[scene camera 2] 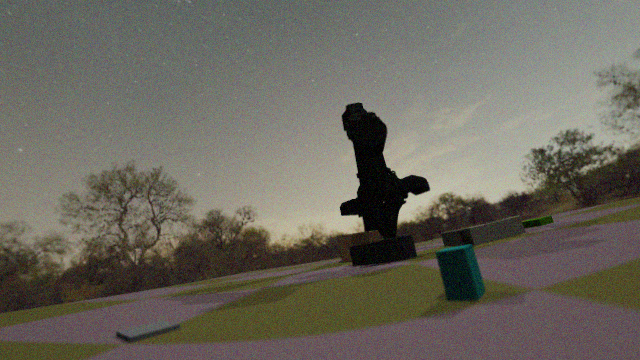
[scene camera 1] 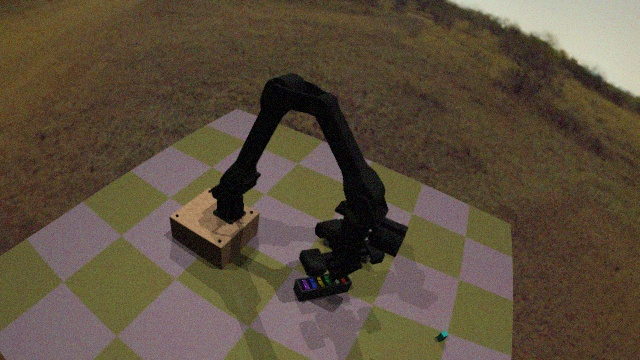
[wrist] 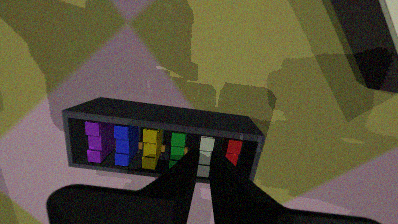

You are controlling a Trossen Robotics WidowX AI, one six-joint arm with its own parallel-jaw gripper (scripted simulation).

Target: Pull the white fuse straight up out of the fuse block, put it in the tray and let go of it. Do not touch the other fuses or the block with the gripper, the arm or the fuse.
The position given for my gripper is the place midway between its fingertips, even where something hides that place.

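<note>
My gripper (scene camera 2: 390,240), (scene camera 1: 334,279), (wrist: 204,154): I see it.
</note>
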